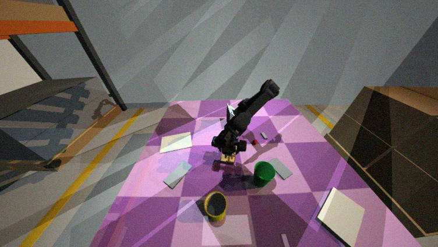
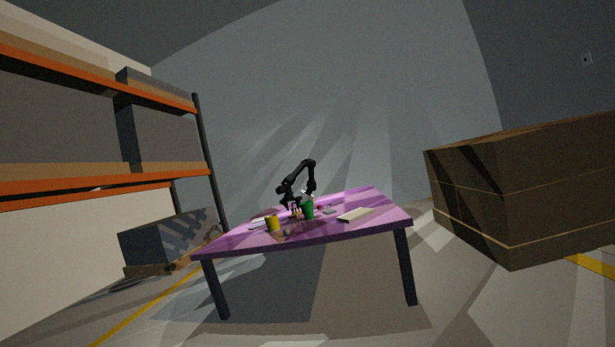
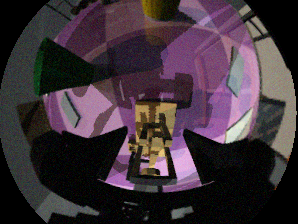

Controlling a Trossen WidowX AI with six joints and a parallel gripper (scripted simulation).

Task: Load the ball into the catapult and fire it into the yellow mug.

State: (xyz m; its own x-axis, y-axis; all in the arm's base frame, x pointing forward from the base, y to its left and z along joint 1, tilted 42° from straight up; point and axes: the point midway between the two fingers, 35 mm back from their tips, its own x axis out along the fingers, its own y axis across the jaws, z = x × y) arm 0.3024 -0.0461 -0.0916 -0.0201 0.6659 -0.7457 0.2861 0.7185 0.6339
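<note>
Now: gripper tip 100 mm past the red ball, 200 mm to the right of it and 40 mm above it. The rest, counted from my gripper tip: yellow mug (270 mm ahead, 90 mm to the right, 20 mm below); wooden catapult (60 mm behind, 40 mm to the left); green mug (160 mm ahead, 150 mm to the left, 20 mm below).
</note>
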